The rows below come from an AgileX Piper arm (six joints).
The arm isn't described. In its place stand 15 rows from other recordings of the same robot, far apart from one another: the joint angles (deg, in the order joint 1, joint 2, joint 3, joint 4, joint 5, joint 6), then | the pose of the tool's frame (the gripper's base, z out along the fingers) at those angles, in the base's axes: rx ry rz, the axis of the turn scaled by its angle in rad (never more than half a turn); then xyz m.
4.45, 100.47, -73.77, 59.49, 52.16, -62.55 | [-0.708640, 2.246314, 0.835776, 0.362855, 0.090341, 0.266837]
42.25, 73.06, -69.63, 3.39, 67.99, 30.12 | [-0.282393, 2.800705, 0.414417, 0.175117, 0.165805, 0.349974]
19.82, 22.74, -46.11, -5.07, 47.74, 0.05 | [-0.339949, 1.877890, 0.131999, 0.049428, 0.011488, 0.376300]
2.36, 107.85, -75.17, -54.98, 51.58, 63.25 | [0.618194, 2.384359, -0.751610, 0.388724, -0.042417, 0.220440]
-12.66, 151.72, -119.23, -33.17, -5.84, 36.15 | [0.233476, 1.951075, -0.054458, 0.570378, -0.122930, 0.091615]
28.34, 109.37, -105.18, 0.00, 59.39, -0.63 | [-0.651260, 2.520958, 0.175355, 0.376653, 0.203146, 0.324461]
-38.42, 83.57, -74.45, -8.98, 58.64, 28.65 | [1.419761, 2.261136, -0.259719, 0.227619, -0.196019, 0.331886]
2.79, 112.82, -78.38, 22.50, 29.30, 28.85 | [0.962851, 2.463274, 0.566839, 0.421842, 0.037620, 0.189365]
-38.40, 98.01, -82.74, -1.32, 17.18, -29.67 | [0.143595, 2.132185, -0.744299, 0.320142, -0.254532, 0.332230]
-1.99, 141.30, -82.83, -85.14, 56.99, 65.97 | [0.059617, 2.470582, -1.399808, 0.432859, -0.091122, 0.037333]
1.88, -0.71, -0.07, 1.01, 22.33, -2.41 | [-0.059095, 1.858725, 0.011122, 0.051585, 0.002303, 0.179302]
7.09, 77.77, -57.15, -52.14, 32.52, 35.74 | [-0.114901, 2.192227, -0.528304, 0.293674, -0.002394, 0.311234]
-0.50, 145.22, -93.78, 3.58, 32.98, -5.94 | [-0.067475, 2.954131, 0.041972, 0.459476, -0.000917, -0.003584]
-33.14, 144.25, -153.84, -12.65, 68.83, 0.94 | [0.733446, 2.451412, -0.514733, 0.443292, -0.311613, 0.269224]
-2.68, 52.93, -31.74, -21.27, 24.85, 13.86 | [0.024161, 2.263184, -0.249871, 0.176033, -0.022128, 0.265536]
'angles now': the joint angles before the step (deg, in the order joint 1, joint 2, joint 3, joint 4, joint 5, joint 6). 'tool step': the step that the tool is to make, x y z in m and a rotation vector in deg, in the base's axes. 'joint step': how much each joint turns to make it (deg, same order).
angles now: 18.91, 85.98, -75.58, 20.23, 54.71, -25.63
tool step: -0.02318, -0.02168, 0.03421, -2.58, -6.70, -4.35
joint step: -0.82, -7.20, 0.14, -7.24, 0.41, 4.84
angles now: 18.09, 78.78, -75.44, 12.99, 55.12, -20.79
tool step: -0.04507, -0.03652, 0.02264, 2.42, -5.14, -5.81
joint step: -5.24, -11.67, 5.65, 0.41, 0.26, 0.89
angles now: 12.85, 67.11, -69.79, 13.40, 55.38, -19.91
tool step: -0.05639, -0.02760, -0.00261, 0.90, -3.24, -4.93
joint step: -4.93, -13.22, 9.01, 0.13, 0.83, 0.31
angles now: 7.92, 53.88, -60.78, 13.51, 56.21, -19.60
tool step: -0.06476, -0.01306, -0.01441, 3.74, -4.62, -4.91
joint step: -2.24, -15.84, 9.76, 0.00, 0.23, 4.27
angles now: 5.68, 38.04, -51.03, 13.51, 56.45, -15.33
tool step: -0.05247, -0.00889, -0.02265, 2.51, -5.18, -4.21
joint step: 0.01, -14.76, 7.84, -2.89, 0.51, 5.82
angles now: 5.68, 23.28, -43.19, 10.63, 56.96, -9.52
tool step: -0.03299, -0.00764, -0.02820, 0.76, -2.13, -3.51
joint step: 0.00, -11.22, 6.09, -3.49, 2.38, 4.45
